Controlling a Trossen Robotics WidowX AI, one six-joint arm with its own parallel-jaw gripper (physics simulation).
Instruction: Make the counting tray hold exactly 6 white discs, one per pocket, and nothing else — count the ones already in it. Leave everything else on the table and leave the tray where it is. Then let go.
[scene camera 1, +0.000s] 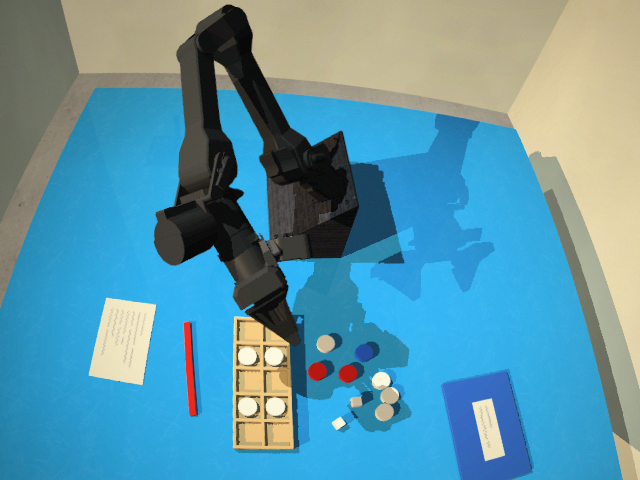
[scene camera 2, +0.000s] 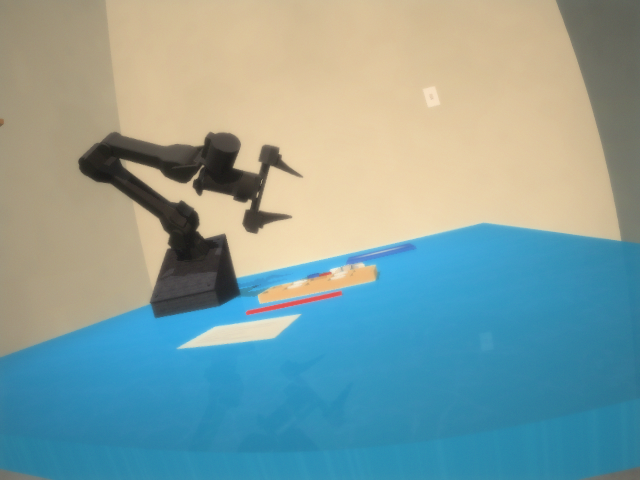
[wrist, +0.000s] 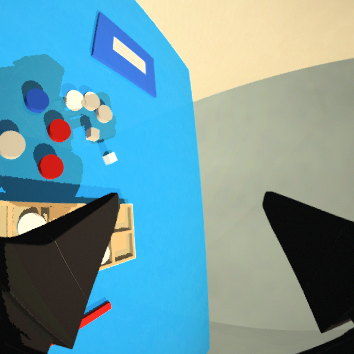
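Observation:
The wooden counting tray (scene camera 1: 263, 447) (scene camera 2: 320, 289) (wrist: 133, 231) has two columns of five pockets. White discs (scene camera 1: 247, 355) (scene camera 1: 273, 356) sit in its second row from the arm's side, and white discs (scene camera 1: 248, 407) (scene camera 1: 275, 407) in its fourth. The top right pocket is partly hidden by a finger; the other pockets show bare. Four loose discs, white or shadowed to beige, lie right of the tray: one (scene camera 1: 325, 343) (wrist: 11, 145) nearer it, three (scene camera 1: 381, 380) (scene camera 1: 389, 395) (scene camera 1: 384, 411) clustered. My gripper (scene camera 1: 296, 341) (scene camera 2: 296, 196) (wrist: 193, 199) is open and empty, high above the table.
Two red discs (scene camera 1: 317, 371) (scene camera 1: 347, 373) and a blue disc (scene camera 1: 364, 352) (wrist: 37, 100) lie among the loose discs, with two small cubes (scene camera 1: 356, 401) (scene camera 1: 338, 423). A red bar (scene camera 1: 190, 369) and paper (scene camera 1: 124, 341) lie left; a blue booklet (scene camera 1: 465, 413) lies right.

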